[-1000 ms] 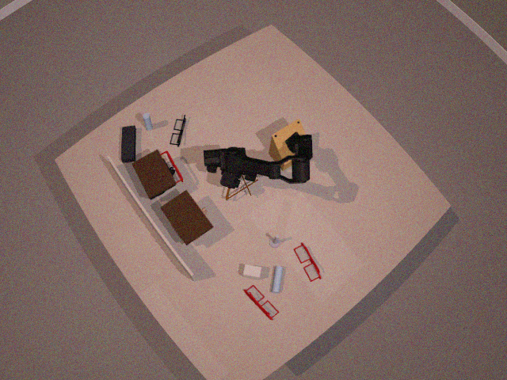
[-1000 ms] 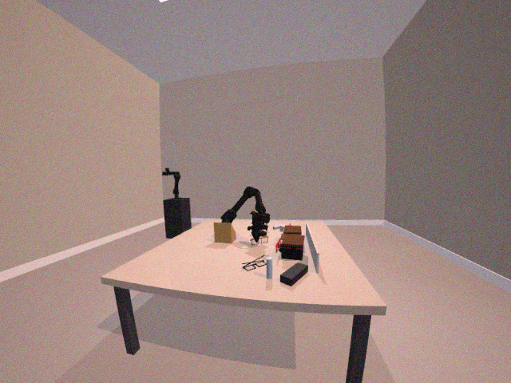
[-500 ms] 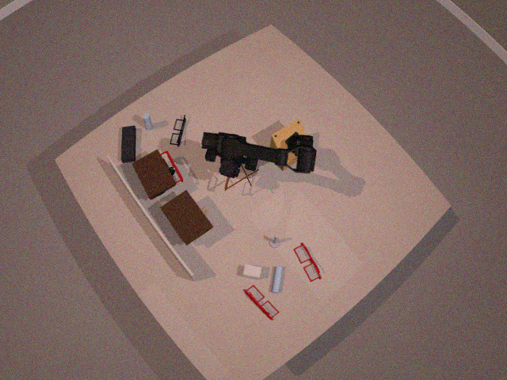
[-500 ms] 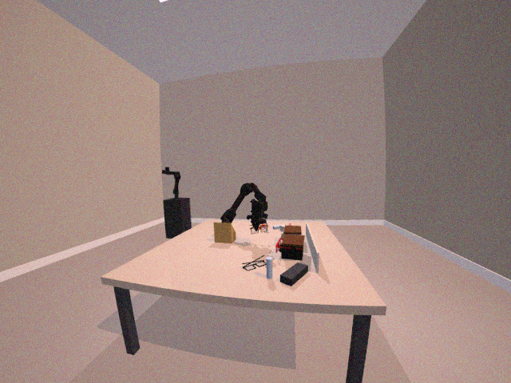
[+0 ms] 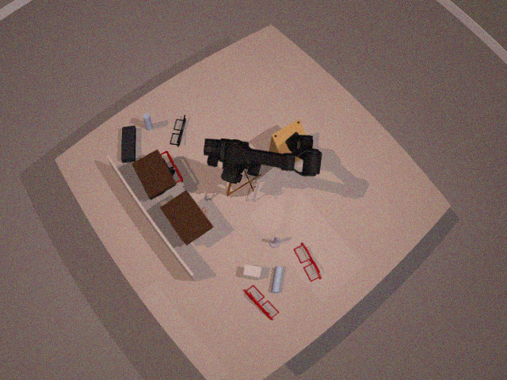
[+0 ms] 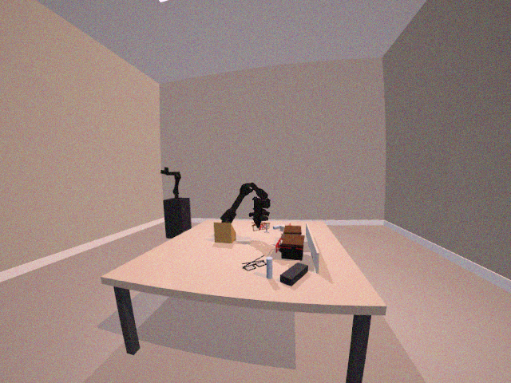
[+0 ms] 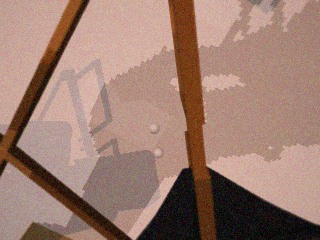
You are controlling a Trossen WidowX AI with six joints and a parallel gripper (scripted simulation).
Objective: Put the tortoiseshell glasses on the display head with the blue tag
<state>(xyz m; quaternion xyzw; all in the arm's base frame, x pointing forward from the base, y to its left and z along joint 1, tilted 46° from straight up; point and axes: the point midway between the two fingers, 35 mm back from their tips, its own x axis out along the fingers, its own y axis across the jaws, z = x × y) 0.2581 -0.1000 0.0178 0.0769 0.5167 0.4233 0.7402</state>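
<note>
My gripper tip is now 28 cm to the right of the peg, 9 cm above it and 5 cm short of it. The rest, counted from my gripper tip: white block (31 cm to the left, 20 cm ahead, 9 cm below); dark box (44 cm to the right, 21 cm ahead, 10 cm below); white panel (35 cm ahead, 11 cm to the right, 6 cm below).
</note>
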